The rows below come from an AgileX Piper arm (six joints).
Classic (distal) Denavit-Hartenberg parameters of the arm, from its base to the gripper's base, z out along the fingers. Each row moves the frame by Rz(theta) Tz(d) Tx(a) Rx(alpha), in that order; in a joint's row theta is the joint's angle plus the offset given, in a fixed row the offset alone. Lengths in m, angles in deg.
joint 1: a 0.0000  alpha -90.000  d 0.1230  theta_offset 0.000
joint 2: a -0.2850  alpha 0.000  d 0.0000  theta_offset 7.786
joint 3: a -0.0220  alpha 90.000  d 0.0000  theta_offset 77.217
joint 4: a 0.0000  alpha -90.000  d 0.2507  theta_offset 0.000
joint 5: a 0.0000  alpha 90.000  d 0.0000  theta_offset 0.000
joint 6: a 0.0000  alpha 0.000  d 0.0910  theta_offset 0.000
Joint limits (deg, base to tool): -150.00..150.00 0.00..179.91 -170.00..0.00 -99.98..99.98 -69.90..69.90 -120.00..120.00
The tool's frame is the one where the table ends.
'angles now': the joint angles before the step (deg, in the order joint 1, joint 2, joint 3, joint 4, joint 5, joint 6). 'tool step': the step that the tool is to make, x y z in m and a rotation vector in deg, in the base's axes. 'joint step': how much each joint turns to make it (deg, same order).
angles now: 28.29, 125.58, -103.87, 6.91, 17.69, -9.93
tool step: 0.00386, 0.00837, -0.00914, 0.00, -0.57, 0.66
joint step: 0.63, 2.11, -1.55, -0.01, -1.06, -0.27
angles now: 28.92, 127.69, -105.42, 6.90, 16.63, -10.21
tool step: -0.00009, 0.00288, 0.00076, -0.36, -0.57, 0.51
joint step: 0.31, 0.23, -0.51, -0.54, -0.04, -0.09
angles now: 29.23, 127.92, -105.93, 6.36, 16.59, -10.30
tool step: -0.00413, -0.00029, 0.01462, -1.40, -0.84, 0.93
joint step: 0.25, -1.56, -0.56, -1.74, 2.08, -0.02
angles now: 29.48, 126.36, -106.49, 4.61, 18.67, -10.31
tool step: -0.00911, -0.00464, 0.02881, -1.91, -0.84, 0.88
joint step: 0.15, -3.39, -0.70, -2.21, 4.31, 0.02
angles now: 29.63, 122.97, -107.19, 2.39, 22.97, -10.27
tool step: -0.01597, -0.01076, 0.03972, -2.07, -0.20, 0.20
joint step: 0.00, -5.05, -0.73, -2.32, 6.62, 0.45
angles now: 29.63, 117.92, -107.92, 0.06, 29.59, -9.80
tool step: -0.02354, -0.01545, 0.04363, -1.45, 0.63, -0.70
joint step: 0.00, -6.03, -0.60, -1.85, 7.90, 1.10
